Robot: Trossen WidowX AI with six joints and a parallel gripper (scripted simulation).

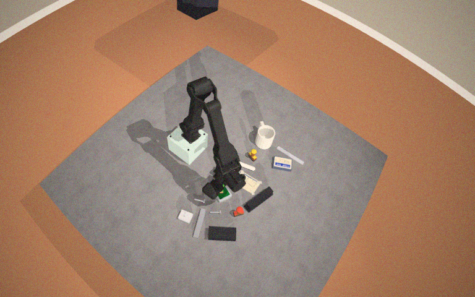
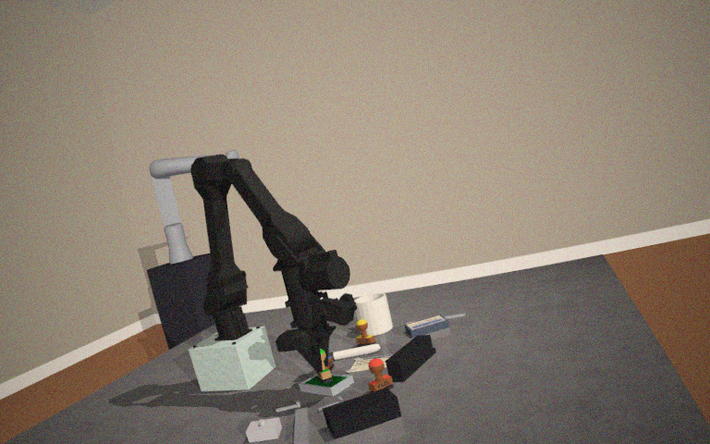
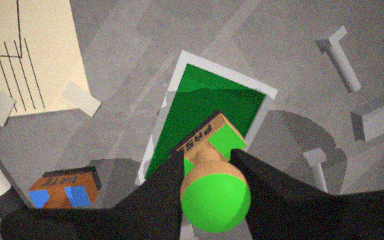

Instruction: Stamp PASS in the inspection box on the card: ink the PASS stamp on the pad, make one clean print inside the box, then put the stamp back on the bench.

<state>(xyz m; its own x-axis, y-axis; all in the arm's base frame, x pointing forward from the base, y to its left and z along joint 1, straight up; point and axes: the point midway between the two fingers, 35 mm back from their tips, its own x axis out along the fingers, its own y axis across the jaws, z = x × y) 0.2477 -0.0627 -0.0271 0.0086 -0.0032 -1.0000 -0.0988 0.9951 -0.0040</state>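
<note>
The green-knobbed stamp lies right at my gripper tip. The rest, counted from my gripper tip: ink pad (3 cm below); red-knobbed stamp (13 cm ahead, 2 cm to the right, 2 cm below); blue-knobbed stamp (9 cm to the left, 5 cm behind, 2 cm below).
</note>
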